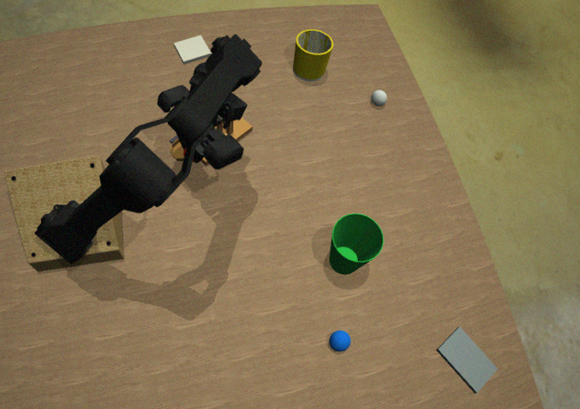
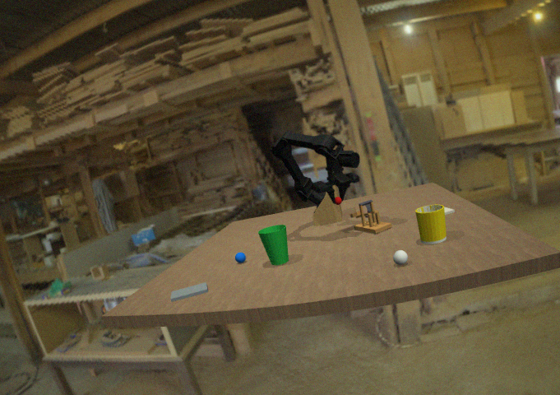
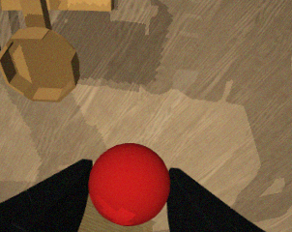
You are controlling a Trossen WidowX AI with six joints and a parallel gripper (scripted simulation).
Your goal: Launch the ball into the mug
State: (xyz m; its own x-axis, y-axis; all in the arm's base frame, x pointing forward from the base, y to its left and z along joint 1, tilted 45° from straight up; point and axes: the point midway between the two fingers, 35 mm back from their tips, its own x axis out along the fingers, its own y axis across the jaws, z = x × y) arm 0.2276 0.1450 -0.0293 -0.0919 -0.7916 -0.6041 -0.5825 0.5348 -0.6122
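My gripper tip is 100 mm to the right of the wooden catapult, 70 mm above it and 10 mm short of it. Also, from my gripper tip: green cup 290 mm ahead, 180 mm to the right, 90 mm below; then red ball 10 mm above; then white tile 410 mm to the left, 110 mm below, 10 mm behind.
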